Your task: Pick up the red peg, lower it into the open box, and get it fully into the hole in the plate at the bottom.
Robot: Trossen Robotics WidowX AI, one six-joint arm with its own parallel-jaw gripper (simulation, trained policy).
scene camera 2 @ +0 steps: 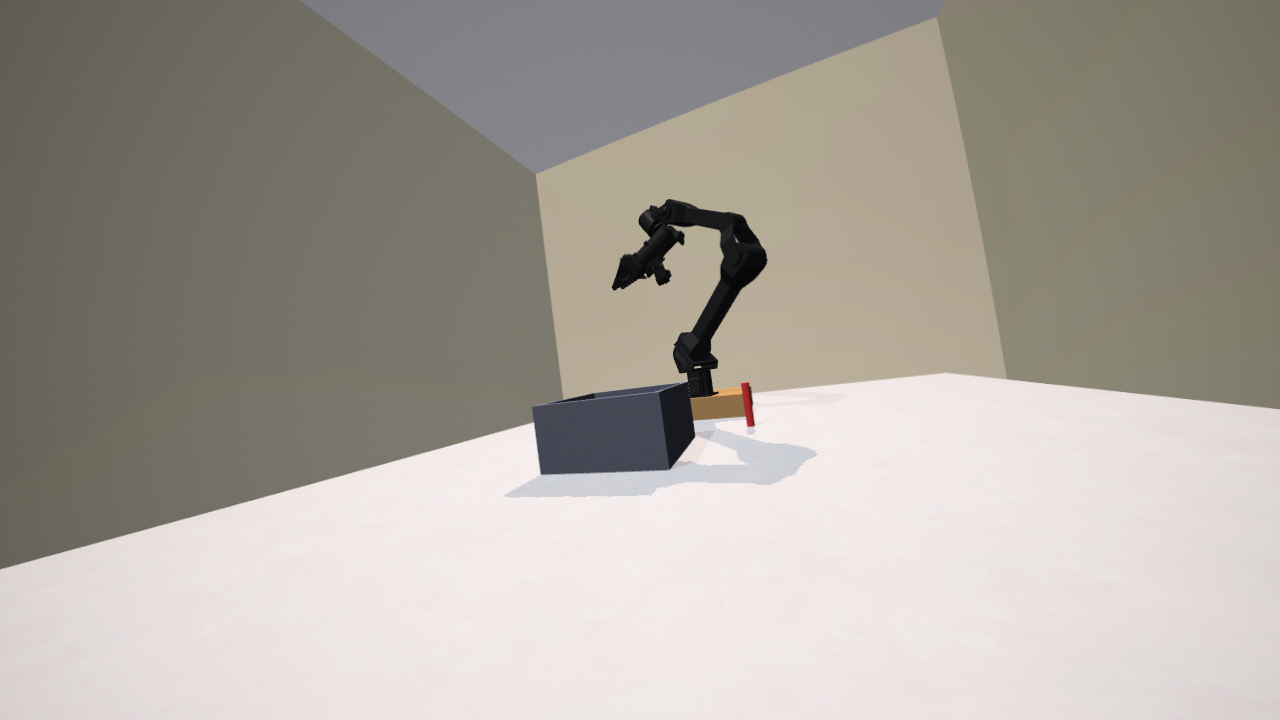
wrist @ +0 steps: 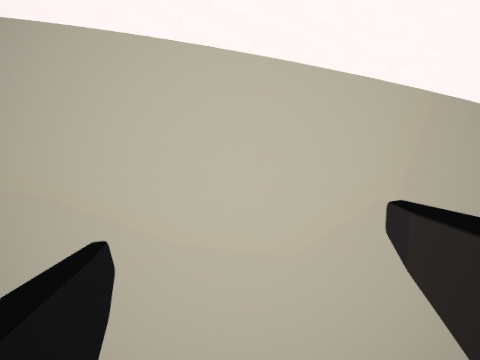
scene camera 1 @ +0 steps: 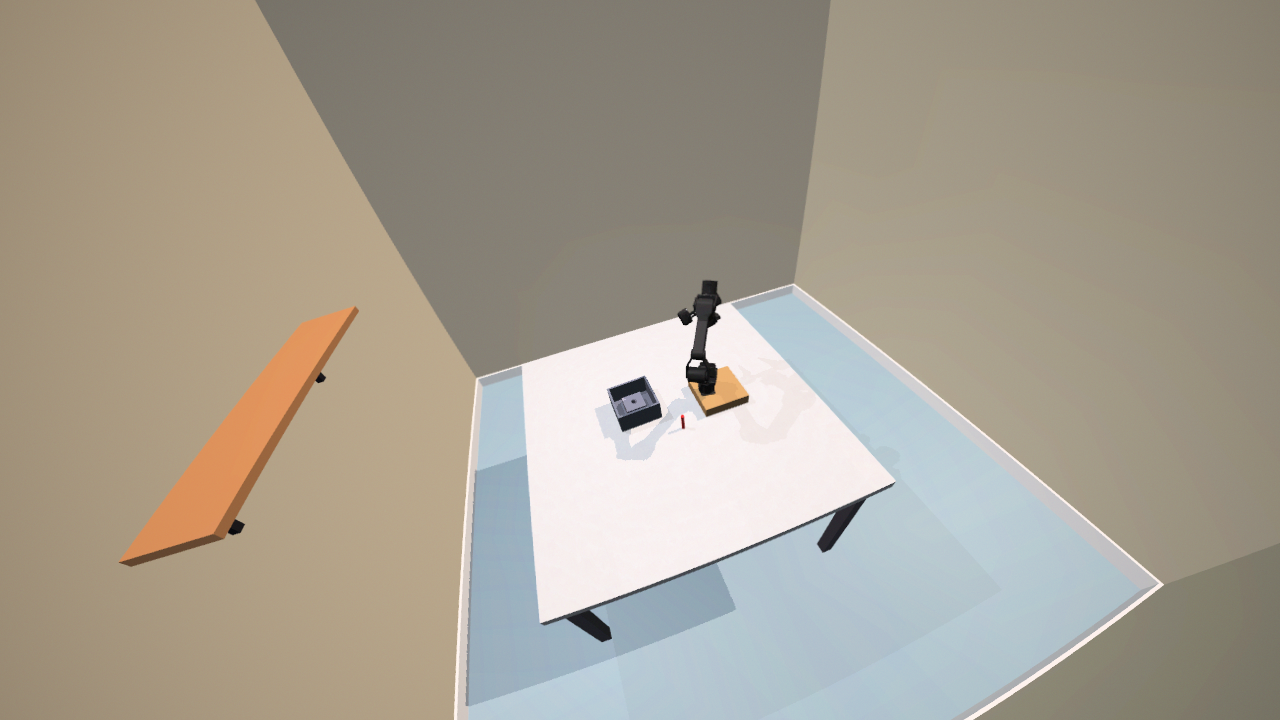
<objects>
A dark box shows in scene camera 2 and in scene camera 1; in the wrist view it is out of frame. The same spot on the dark box: [scene camera 1: 627,421] is [scene camera 2: 669,418].
</objects>
